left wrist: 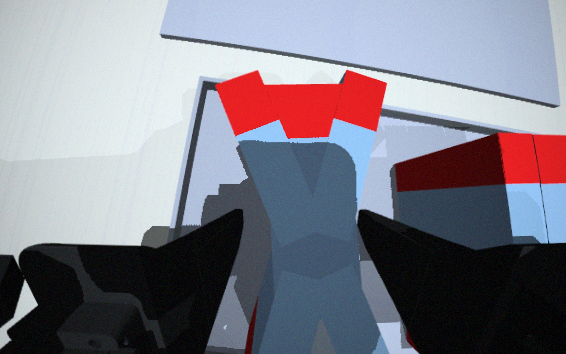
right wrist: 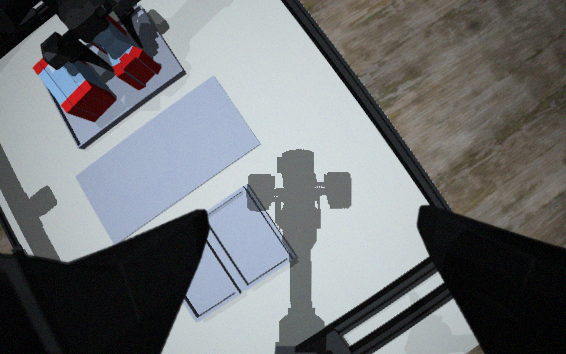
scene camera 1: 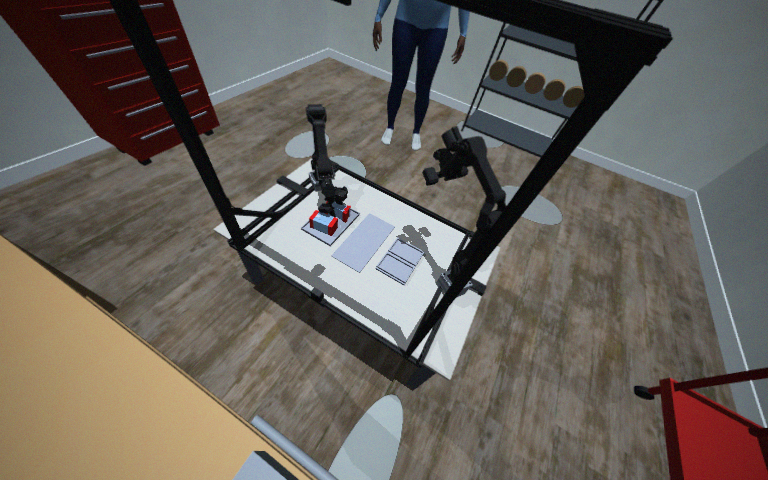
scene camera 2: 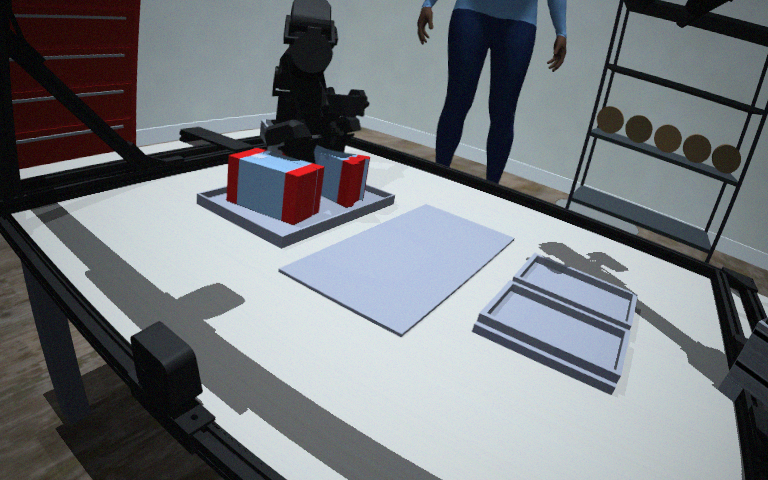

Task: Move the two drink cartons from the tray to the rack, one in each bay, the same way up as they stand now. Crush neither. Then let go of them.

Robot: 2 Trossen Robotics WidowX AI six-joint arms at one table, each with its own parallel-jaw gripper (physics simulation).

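Places are measured from the left arm's base along level axes (x back, y right, z up), in millimetres.
Where they show: left gripper, between the fingertips: (left wrist: 300, 216) (scene camera 1: 338, 213) (scene camera 2: 326, 183); right gripper, between the fingertips: (right wrist: 312, 218) (scene camera 1: 435, 182) (scene camera 2: 661, 17).
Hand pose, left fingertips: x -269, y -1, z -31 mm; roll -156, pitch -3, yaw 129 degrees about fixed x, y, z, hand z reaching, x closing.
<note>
Each offset is from my left fingertips to the top centre of the thing.
One blue carton with red ends @(dx +8, dy +4, dz +50 mm) (scene camera 1: 346, 213) (scene camera 2: 348, 178) (left wrist: 312, 200) (right wrist: 132, 67) stands on the grey tray @(dx -23, dy +47, dz -8 mm) (scene camera 2: 243, 222) (right wrist: 135, 107). Its sides are pinched in at the middle and its red end is folded. My left gripper (left wrist: 300, 216) (right wrist: 127, 58) is partly open, its fingers on either side of this carton, close to the right-hand side in the left wrist view. A second carton @(dx -48, dy +96, dz +50 mm) (scene camera 1: 323, 222) (scene camera 2: 260, 183) (right wrist: 90, 100) stands beside it, undented where seen. The two-bay rack @(dx -369, dy -172, dz -4 mm) (scene camera 1: 400, 259) (scene camera 2: 572, 304) (right wrist: 226, 263) is empty. My right gripper (right wrist: 312, 218) is wide open and empty, raised above the table.
A flat grey-blue plate (scene camera 1: 362, 243) (scene camera 2: 399, 268) (left wrist: 360, 35) (right wrist: 170, 155) lies between tray and rack. Black frame rails edge the table, and dark posts rise at its corners. A black box (scene camera 2: 165, 362) sits on the front rail. A person (scene camera 1: 419, 62) stands behind the table.
</note>
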